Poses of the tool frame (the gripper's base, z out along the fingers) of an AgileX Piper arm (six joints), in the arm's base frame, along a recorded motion.
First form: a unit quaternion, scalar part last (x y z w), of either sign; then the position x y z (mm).
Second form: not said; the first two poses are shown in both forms.
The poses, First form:
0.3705 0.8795 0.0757 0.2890 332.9 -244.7 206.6
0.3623 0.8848 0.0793 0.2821 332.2 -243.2 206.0
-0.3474 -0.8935 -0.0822 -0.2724 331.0 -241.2 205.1
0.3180 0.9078 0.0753 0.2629 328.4 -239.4 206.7
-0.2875 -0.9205 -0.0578 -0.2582 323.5 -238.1 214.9
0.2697 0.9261 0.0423 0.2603 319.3 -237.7 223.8
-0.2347 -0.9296 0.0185 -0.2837 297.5 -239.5 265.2
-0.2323 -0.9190 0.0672 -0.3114 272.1 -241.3 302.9
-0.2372 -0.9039 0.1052 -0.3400 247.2 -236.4 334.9
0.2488 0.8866 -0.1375 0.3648 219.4 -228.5 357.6
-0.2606 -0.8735 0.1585 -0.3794 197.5 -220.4 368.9
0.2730 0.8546 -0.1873 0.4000 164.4 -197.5 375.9
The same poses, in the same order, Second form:
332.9 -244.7 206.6 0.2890 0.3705 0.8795 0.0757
332.2 -243.2 206.0 0.2821 0.3623 0.8848 0.0793
331.0 -241.2 205.1 0.2724 0.3474 0.8935 0.0822
328.4 -239.4 206.7 0.2629 0.3180 0.9078 0.0753
323.5 -238.1 214.9 0.2582 0.2875 0.9205 0.0578
319.3 -237.7 223.8 0.2603 0.2697 0.9261 0.0423
297.5 -239.5 265.2 0.2837 0.2347 0.9296 -0.0185
272.1 -241.3 302.9 0.3114 0.2323 0.9190 -0.0672
247.2 -236.4 334.9 0.3400 0.2372 0.9039 -0.1052
219.4 -228.5 357.6 0.3648 0.2488 0.8866 -0.1375
197.5 -220.4 368.9 0.3794 0.2606 0.8735 -0.1585
164.4 -197.5 375.9 0.4000 0.2730 0.8546 -0.1873

